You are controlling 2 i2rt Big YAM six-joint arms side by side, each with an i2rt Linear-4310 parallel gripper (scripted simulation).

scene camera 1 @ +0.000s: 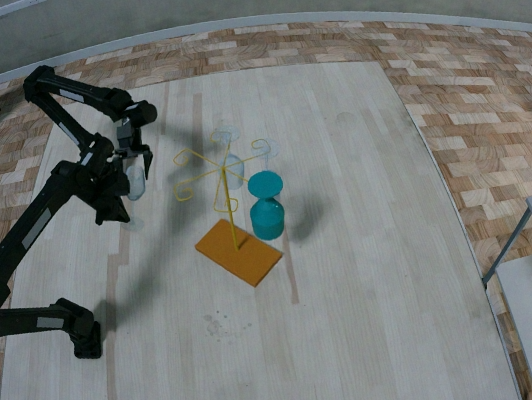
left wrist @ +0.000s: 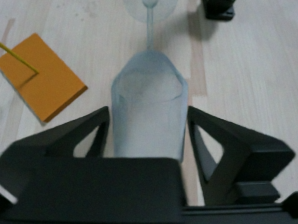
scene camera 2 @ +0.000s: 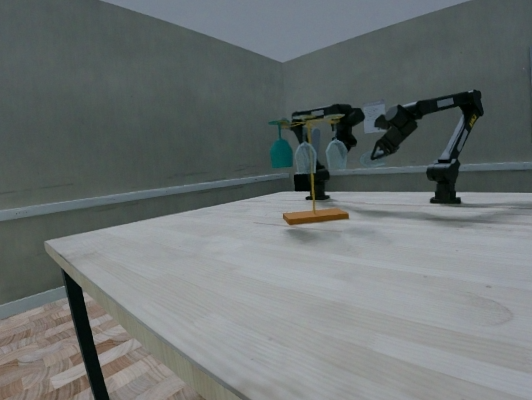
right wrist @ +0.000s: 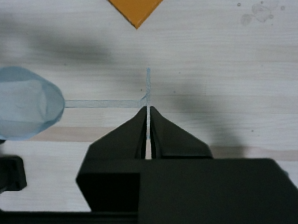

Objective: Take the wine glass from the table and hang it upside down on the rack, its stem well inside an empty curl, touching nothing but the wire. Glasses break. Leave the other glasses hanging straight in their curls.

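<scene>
Both my left gripper [left wrist: 148,111] and my right gripper [right wrist: 148,112] are in view. There is a teal glass [scene camera 1: 267,215] here too; it is out of frame in the left wrist view, and it is out of frame in the right wrist view. I can also see a clear wine glass [scene camera 1: 135,173], as well as a yellow wire rack, which appears at [scene camera 1: 251,260] and at [scene camera 2: 302,217].
</scene>
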